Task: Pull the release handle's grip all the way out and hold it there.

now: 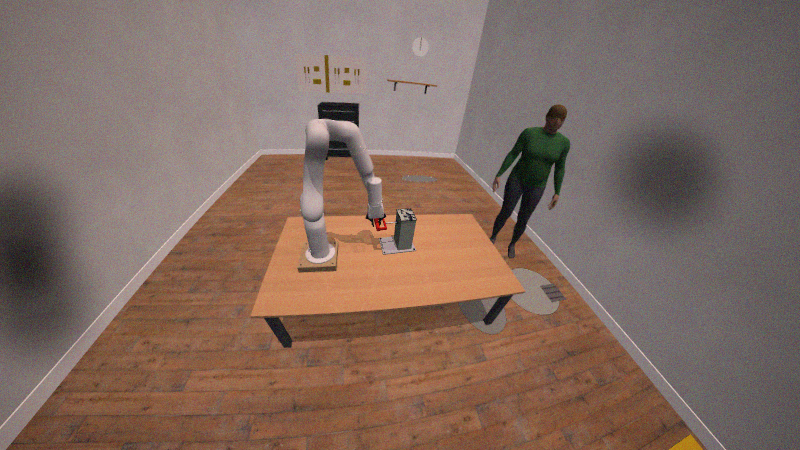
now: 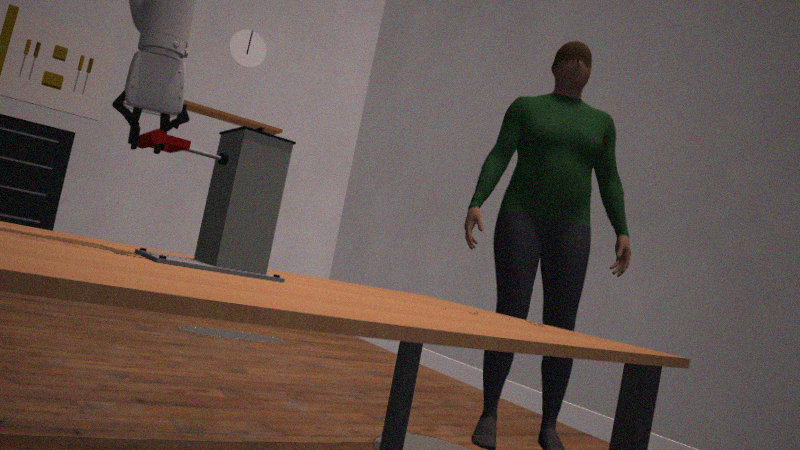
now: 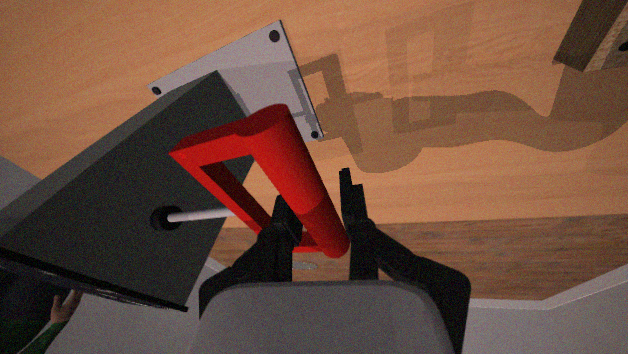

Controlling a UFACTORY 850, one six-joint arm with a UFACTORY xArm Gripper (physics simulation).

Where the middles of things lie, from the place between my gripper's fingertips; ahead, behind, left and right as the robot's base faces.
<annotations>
Right now my hand is 15 cm short of the grey base plate (image 2: 162, 258), 3 cm to the right of it and 18 cm above it.
</annotations>
